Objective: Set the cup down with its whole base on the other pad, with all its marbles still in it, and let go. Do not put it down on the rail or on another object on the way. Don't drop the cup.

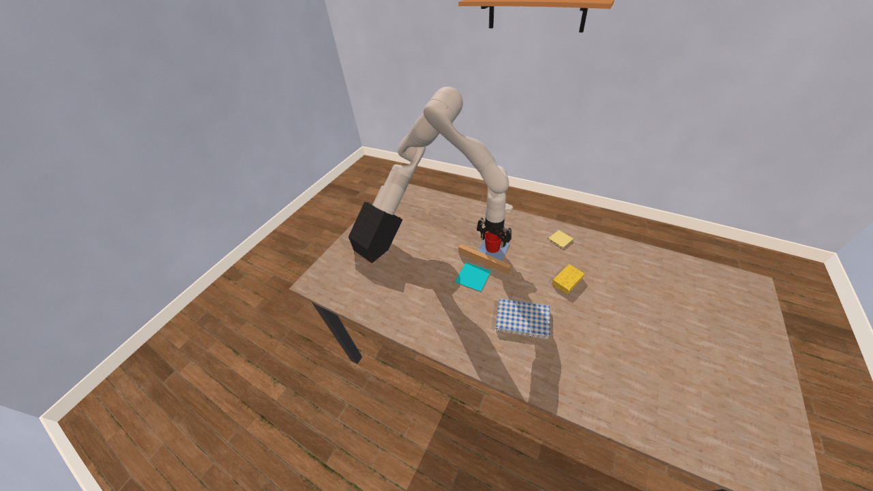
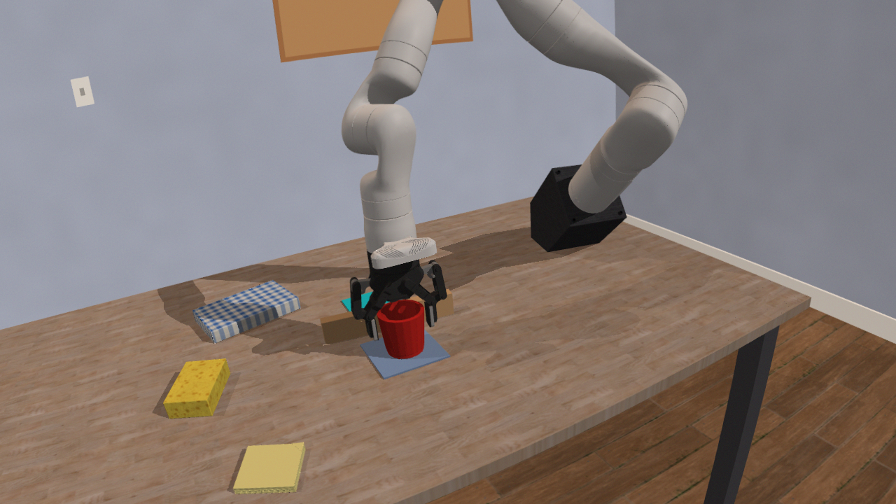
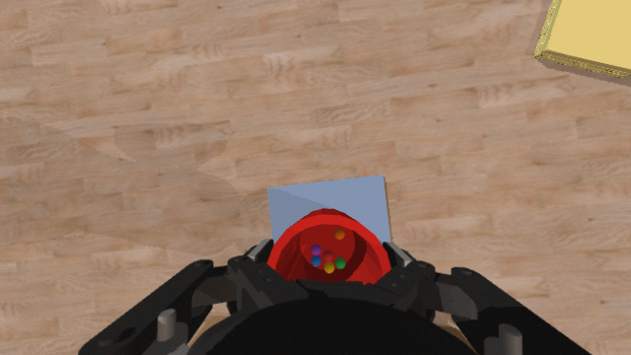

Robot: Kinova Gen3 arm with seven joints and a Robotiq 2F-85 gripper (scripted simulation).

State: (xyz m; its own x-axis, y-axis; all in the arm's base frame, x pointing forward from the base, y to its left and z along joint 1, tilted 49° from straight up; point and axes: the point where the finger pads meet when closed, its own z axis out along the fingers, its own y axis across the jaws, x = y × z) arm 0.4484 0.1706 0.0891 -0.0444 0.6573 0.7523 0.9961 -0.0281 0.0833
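Right now the red cup is 2 cm below my hand. The rest, counted from my hand: teal pad (1 cm ahead, 18 cm to the right, 5 cm below); wooden rail (1 cm ahead, 9 cm to the right, 3 cm below); grey-blue pad (5 cm below).
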